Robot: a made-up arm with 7 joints.
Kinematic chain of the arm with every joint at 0, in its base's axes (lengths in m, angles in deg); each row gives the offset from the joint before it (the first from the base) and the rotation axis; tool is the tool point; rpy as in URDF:
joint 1: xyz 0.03 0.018 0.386 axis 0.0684 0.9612 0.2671
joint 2: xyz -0.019 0.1 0 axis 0.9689 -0.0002 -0.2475
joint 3: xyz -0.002 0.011 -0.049 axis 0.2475 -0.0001 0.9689
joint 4: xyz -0.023 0.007 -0.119 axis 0.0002 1 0
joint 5: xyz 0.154 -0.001 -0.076 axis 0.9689 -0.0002 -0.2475
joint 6: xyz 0.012 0.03 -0.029 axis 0.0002 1 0
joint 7: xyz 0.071 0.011 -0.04 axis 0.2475 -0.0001 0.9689
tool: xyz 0.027 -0.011 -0.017 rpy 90 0 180
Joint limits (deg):
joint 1: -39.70..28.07
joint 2: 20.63..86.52
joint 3: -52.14..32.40
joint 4: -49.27..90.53
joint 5: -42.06..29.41
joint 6: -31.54..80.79
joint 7: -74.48..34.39
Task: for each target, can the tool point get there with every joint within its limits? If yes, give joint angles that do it. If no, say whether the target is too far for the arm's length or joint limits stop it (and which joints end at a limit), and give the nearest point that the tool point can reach.
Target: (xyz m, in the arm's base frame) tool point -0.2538 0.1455 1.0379
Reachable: no: too far | nearest point 0.1051 0.1730 0.6623 | short by 0.520 m
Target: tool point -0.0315 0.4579 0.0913
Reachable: yes | joints 0.58 35.96 -37.49 66.73 20.58 51.44 13.76
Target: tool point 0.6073 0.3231 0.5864
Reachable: no: too far | nearest point 0.3785 0.3047 0.4929 | short by 0.248 m
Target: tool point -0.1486 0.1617 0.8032
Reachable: no: joint limits stop it (at a limit: joint 1, joint 2, joint 3, joint 4, joint 5, joint 7) | nearest point 0.1042 0.1803 0.6617 | short by 0.290 m
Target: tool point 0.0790 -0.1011 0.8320
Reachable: no: joint limits stop it (at a limit: joint 1, joint 2, joint 3, joint 4, joint 5, joint 7) | nearest point 0.1087 0.0880 0.6304 | short by 0.278 m
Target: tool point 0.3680 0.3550 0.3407
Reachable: yes | joints -32.50 63.22 0.10 16.73 -27.97 -20.31 -39.38
